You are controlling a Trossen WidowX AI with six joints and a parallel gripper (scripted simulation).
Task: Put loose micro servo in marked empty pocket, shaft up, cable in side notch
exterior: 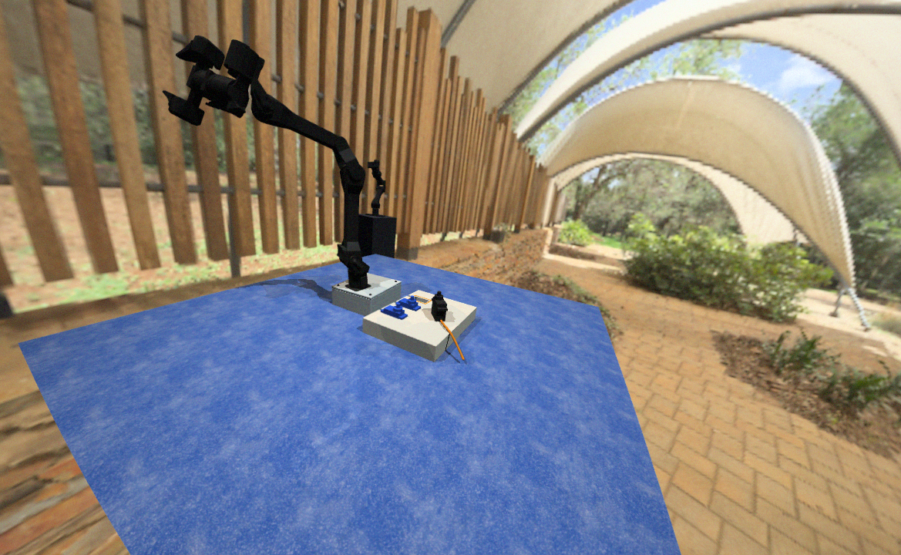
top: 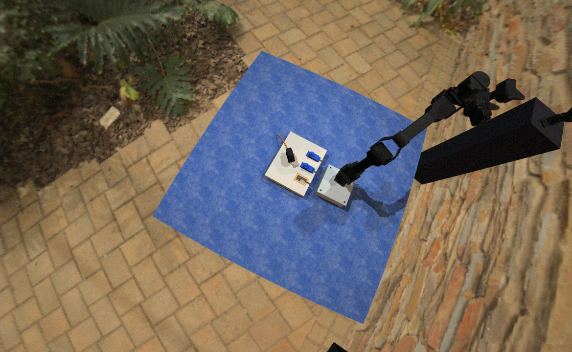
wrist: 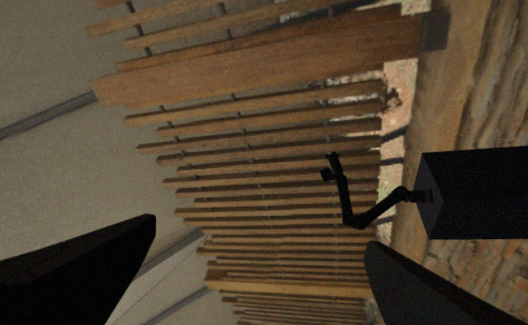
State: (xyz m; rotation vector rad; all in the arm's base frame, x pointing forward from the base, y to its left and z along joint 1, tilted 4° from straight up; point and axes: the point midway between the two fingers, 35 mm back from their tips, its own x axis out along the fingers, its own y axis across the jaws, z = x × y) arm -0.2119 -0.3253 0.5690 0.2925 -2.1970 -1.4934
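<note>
Now: the pale deck 540 mm ahead of my gripper tip, 450 mm to the left of it and 600 mm below it.
</note>
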